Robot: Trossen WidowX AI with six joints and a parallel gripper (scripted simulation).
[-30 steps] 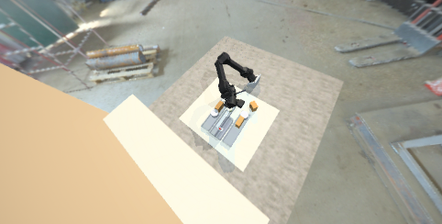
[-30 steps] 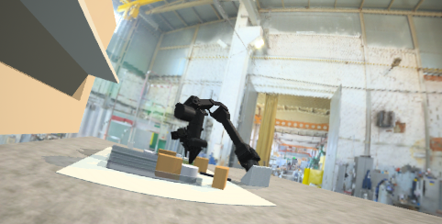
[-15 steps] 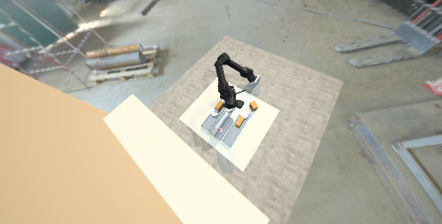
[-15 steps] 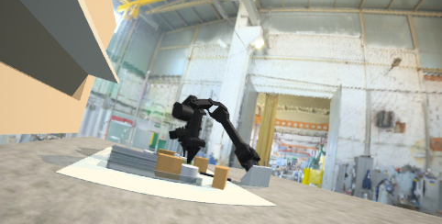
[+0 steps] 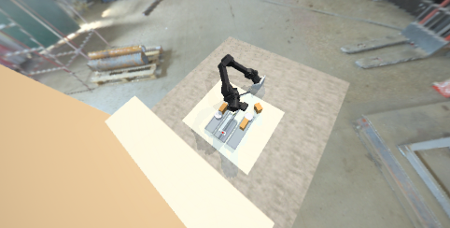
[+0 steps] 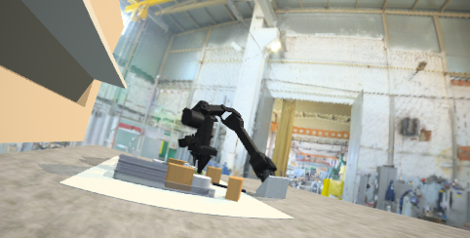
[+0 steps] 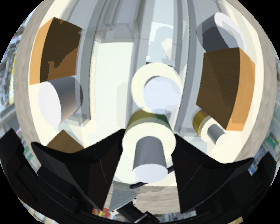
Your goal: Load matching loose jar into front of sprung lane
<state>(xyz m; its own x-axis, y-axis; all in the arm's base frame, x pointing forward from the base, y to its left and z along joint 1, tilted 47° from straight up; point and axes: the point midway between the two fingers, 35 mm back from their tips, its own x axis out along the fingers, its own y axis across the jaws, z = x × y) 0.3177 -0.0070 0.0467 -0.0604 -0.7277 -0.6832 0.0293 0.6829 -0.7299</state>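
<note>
Now: the grey lane unit 160 mm ahead of my gripper tip, 30 mm below it and 20 mm to the left of it.
</note>
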